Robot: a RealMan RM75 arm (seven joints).
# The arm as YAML. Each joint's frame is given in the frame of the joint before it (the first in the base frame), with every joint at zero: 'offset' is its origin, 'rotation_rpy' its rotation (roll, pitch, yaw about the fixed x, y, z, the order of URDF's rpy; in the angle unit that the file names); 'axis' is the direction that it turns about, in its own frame. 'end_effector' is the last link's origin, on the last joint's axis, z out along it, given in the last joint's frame.
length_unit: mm
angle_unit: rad
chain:
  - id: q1
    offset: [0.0, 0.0, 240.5]
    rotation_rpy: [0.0, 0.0, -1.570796]
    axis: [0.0, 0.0, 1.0]
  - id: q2
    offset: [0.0, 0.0, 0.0]
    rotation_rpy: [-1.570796, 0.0, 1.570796]
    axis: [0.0, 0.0, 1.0]
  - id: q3
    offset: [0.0, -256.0, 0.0]
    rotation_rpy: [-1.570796, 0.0, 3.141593]
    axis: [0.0, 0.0, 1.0]
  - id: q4
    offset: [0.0, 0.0, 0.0]
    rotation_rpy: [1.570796, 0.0, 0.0]
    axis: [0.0, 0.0, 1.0]
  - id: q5
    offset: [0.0, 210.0, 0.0]
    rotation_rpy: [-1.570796, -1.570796, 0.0]
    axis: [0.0, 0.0, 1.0]
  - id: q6
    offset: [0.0, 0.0, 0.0]
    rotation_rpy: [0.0, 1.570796, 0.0]
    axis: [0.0, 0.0, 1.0]
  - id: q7
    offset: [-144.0, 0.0, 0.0]
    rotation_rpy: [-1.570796, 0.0, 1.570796]
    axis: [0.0, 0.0, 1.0]
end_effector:
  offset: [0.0, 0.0, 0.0]
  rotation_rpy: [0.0, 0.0, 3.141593]
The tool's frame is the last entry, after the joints.
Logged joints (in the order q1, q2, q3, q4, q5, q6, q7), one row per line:
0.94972, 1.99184, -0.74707, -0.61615, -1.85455, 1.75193, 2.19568
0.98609, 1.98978, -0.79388, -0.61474, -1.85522, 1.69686, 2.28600
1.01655, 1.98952, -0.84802, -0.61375, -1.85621, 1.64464, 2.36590
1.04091, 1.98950, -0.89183, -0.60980, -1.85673, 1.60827, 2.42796
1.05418, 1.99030, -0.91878, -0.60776, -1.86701, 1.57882, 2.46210
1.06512, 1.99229, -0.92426, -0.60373, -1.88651, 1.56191, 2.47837
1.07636, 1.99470, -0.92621, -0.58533, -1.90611, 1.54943, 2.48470
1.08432, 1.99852, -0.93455, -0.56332, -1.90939, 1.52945, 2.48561
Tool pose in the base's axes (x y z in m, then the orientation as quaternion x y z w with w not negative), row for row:
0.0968, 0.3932, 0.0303, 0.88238, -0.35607, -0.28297, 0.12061
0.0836, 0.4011, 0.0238, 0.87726, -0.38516, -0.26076, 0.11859
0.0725, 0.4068, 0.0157, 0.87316, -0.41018, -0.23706, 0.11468
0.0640, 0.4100, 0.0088, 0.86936, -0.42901, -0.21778, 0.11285
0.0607, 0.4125, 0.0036, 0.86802, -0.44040, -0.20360, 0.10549
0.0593, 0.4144, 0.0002, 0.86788, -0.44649, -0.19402, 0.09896
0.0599, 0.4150, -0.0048, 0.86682, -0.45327, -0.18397, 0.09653
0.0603, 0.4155, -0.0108, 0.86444, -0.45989, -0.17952, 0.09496
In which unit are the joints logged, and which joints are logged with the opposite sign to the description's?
The joints are logged in radians. Opposite sign: q6.
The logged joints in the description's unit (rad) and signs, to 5 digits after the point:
0.94972, 1.99184, -0.74707, -0.61615, -1.85455, -1.75193, 2.19568
0.98609, 1.98978, -0.79388, -0.61474, -1.85522, -1.69686, 2.28600
1.01655, 1.98952, -0.84802, -0.61375, -1.85621, -1.64464, 2.36590
1.04091, 1.98950, -0.89183, -0.60980, -1.85673, -1.60827, 2.42796
1.05418, 1.99030, -0.91878, -0.60776, -1.86701, -1.57882, 2.46210
1.06512, 1.99229, -0.92426, -0.60373, -1.88651, -1.56191, 2.47837
1.07636, 1.99470, -0.92621, -0.58533, -1.90611, -1.54943, 2.48470
1.08432, 1.99852, -0.93455, -0.56332, -1.90939, -1.52945, 2.48561

